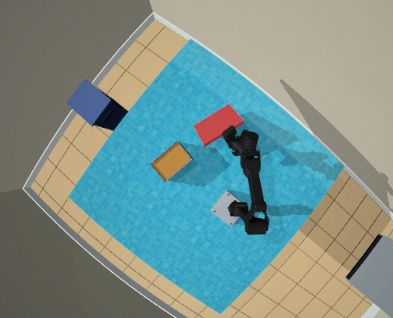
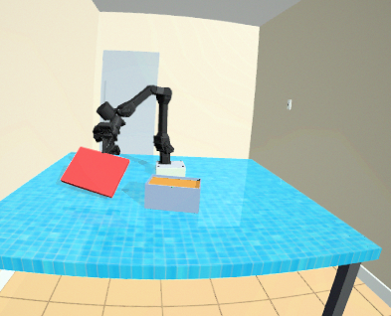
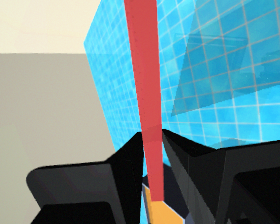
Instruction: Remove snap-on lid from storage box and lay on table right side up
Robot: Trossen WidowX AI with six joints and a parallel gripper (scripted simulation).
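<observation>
Right now the red lid is 60 mm ahead of my gripper tip, 50 mm below it and 20 mm to the right of it. Round my gripper tip: storage box: 290 mm to the left, 110 mm below, 110 mm ahead.
</observation>
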